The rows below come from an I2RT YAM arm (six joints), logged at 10 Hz.
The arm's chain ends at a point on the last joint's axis. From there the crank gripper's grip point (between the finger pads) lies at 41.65 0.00 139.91 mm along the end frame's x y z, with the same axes.
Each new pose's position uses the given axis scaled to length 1; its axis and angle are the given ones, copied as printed.
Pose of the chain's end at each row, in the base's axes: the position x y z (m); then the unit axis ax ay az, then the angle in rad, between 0 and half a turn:
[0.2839 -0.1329 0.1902 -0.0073 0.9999 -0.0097 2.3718]
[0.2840 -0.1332 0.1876 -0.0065 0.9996 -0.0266 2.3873]
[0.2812 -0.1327 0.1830 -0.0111 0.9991 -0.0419 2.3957]
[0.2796 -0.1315 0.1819 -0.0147 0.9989 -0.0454 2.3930]
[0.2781 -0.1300 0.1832 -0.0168 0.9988 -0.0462 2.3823]
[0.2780 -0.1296 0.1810 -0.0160 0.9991 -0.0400 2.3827]
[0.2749 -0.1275 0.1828 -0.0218 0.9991 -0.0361 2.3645]
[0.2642 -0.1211 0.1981 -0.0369 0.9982 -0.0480 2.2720]
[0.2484 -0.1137 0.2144 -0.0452 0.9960 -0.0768 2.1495]
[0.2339 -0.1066 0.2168 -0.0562 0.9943 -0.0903 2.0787]
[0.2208 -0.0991 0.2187 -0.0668 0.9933 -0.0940 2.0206]
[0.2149 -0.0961 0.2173 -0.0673 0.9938 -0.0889 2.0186]
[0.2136 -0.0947 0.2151 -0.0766 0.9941 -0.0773 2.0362]
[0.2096 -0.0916 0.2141 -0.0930 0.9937 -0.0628 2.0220]
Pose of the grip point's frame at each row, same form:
[0.3514 -0.1353 0.0608 -0.0073 0.9999 -0.0097 2.3718]
[0.3495 -0.1402 0.0573 -0.0065 0.9996 -0.0266 2.3873]
[0.3456 -0.1438 0.0525 -0.0111 0.9991 -0.0419 2.3957]
[0.3444 -0.1434 0.0516 -0.0147 0.9989 -0.0454 2.3930]
[0.3443 -0.1421 0.0537 -0.0168 0.9988 -0.0462 2.3823]
[0.3441 -0.1400 0.0513 -0.0160 0.9991 -0.0400 2.3827]
[0.3434 -0.1366 0.0542 -0.0218 0.9991 -0.0361 2.3645]
[0.3445 -0.1322 0.0767 -0.0369 0.9982 -0.0480 2.2720]
[0.3432 -0.1305 0.1046 -0.0452 0.9960 -0.0768 2.1495]
[0.3364 -0.1251 0.1146 -0.0562 0.9943 -0.0903 2.0787]
[0.3294 -0.1169 0.1228 -0.0668 0.9933 -0.0940 2.0206]
[0.3237 -0.1127 0.1214 -0.0673 0.9938 -0.0889 2.0186]
[0.3207 -0.1082 0.1169 -0.0766 0.9941 -0.0773 2.0362]
[0.3182 -0.1003 0.1170 -0.0930 0.9937 -0.0628 2.0220]

